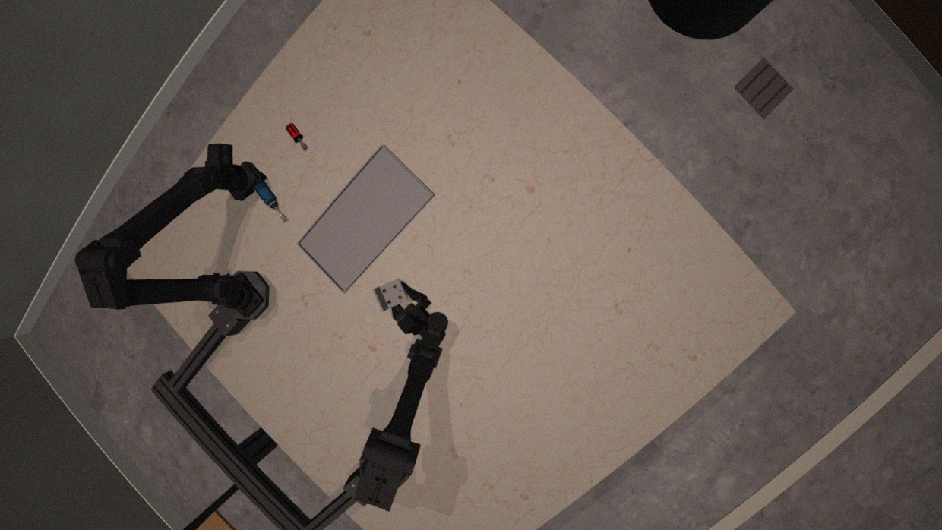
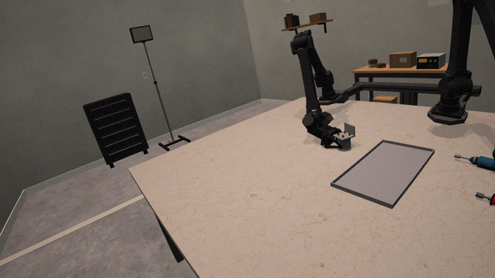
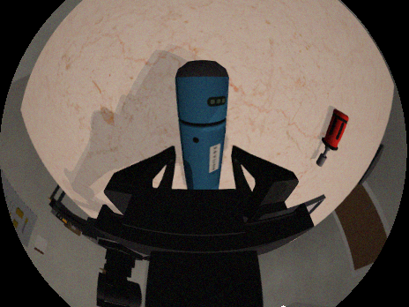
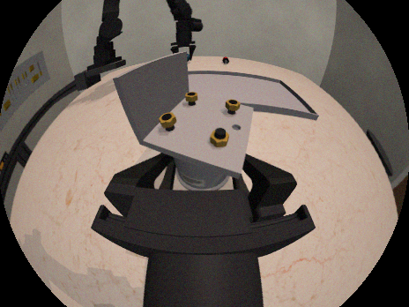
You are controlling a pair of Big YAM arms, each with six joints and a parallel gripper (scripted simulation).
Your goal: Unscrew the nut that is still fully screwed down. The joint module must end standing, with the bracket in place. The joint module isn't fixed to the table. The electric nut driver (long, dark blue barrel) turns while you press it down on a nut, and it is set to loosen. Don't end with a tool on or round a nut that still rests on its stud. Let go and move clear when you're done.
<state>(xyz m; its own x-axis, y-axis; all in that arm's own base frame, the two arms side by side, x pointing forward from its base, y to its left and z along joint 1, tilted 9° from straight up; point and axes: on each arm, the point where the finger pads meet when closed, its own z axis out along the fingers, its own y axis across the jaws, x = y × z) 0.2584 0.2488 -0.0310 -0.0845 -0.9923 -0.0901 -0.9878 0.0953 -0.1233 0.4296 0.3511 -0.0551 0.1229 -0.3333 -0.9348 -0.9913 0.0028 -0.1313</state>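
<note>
Right now my right hand is 1 cm below the joint module. The rest, counted from my right hand: flat grey tray: 5 cm ahead, 24 cm to the left, 2 cm below; then red-handled screwdriver: 5 cm ahead, 58 cm to the left, 1 cm below; then grey bracket: 5 cm above.
</note>
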